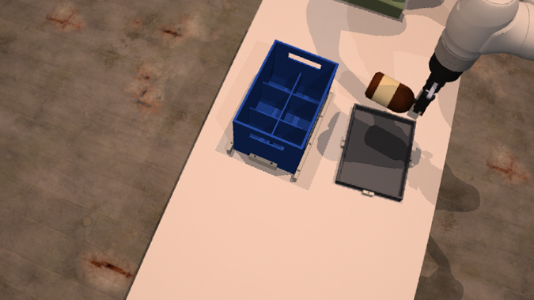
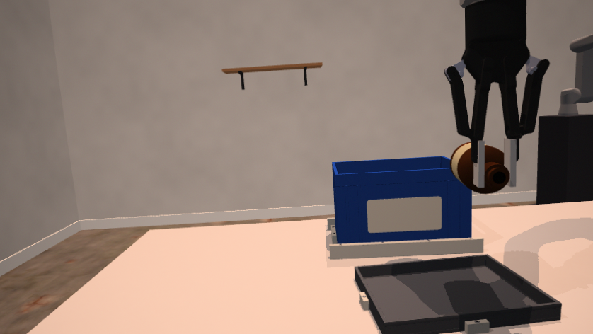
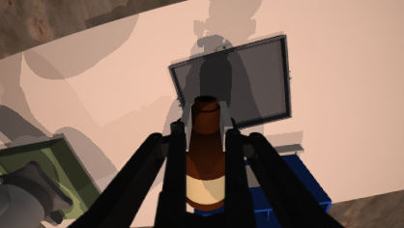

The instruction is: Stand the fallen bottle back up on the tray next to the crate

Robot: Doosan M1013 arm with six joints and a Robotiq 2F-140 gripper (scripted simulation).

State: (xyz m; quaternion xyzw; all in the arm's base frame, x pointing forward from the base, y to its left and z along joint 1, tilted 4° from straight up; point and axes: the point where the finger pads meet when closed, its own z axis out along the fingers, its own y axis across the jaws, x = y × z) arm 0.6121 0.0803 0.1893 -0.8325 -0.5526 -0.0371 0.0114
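The brown bottle lies 20 mm behind my hand, 50 mm to the right of it and 20 mm below it. Round my hand: blue crate (10 mm behind, 330 mm to the right, 140 mm below); then dark grey tray (50 mm ahead, 50 mm to the right, 210 mm below).
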